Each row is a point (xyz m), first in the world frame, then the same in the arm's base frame.
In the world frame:
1: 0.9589 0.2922 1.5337
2: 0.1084 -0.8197 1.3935
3: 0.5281 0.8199 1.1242
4: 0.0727 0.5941 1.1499
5: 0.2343 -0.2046 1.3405
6: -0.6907 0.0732 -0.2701
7: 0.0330 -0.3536 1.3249
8: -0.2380 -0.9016 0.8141
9: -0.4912 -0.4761 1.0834
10: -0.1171 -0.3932 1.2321
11: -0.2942 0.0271 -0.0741
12: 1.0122 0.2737 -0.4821
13: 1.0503 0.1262 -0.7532
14: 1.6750 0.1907 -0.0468
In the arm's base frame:
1: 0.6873 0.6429 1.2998
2: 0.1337 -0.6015 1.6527
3: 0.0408 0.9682 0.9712
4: -0.3177 0.6789 1.1876
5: 0.0835 -0.0063 1.4520
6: -1.3041 -0.3034 0.2218
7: -0.0706 -0.1877 1.5315
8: -0.3332 -0.8840 1.2471
9: -0.5950 -0.4568 1.5053
10: -0.2265 -0.2749 1.5029
11: -0.8694 -0.2287 0.2787
12: 0.1618 0.1364 -0.5800
13: 0.1554 -0.0644 -0.8174
14: 0.9208 0.2821 -0.3843

